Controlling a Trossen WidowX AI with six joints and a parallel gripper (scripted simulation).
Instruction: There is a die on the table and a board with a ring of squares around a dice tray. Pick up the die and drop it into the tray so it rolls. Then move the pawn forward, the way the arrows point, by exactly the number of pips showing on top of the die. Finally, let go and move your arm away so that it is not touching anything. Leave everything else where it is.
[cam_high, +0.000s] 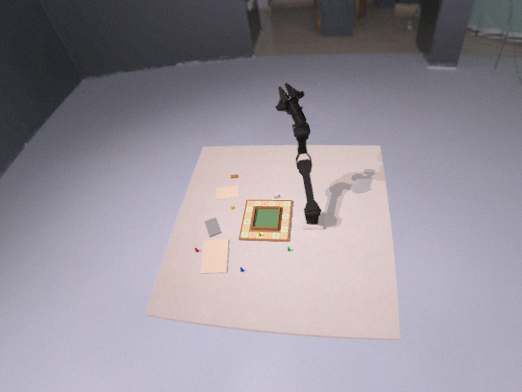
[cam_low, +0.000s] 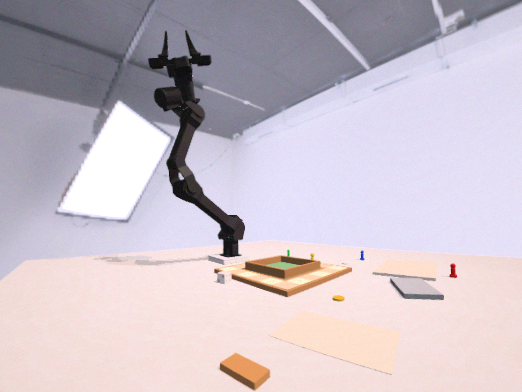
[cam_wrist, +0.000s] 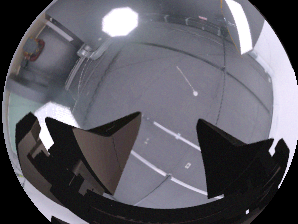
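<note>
Right now the white die is 71 cm below my gripper tip, 12 cm to the left of it and 10 cm ahead of it. From my gripper tip the other things lie so: orange block: 72 cm below, 41 cm ahead, 3 cm to the right; yellow pawn: 69 cm below, 41 cm to the left, 14 cm ahead; yellow disc: 72 cm below, 35 cm ahead, 23 cm to the left.
</note>
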